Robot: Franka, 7 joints.
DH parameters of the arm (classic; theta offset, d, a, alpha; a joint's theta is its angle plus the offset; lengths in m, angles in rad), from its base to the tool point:
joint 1: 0 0.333 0 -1.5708
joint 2: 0 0 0 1.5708
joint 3: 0 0.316 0.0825 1.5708
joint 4: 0 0 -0.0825 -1.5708
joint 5: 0 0.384 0 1.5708
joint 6: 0 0 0.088 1.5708
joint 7: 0 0.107 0 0
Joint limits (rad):
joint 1: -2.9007..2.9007
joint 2: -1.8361..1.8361
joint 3: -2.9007..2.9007
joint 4: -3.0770..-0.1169
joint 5: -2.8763..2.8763
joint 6: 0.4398..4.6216
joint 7: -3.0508..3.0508
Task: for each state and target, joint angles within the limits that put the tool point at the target. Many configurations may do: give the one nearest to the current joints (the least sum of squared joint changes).
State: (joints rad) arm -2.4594 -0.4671 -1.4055 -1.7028 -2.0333 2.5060 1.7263
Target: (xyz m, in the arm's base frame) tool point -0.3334 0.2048 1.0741
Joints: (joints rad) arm -2.2672 -0.1228 -1.1950 -0.8388 -2.0515 2.4107 1.7263
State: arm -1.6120 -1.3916 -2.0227 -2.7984 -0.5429 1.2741 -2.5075
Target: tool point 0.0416 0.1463 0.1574
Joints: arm -2.0329 -0.6843 -2.5776 -2.7660 -0.7827 0.8405 -2.5075
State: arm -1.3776 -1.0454 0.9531 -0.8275 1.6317 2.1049 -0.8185
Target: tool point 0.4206 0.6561 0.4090
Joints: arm -1.4243 -1.5022 1.3529 -1.1568 1.5552 1.8731 -0.8185
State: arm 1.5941 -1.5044 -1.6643 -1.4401 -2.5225 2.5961 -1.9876
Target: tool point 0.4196 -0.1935 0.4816
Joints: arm 1.1915 -1.6180 -1.3425 -2.2474 -2.5714 3.0382 -1.9876
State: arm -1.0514 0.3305 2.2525 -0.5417 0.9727 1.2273 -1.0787
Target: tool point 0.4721 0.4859 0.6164
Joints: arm -1.7768 -0.5618 2.1314 -1.0778 0.8975 1.4829 -1.0787
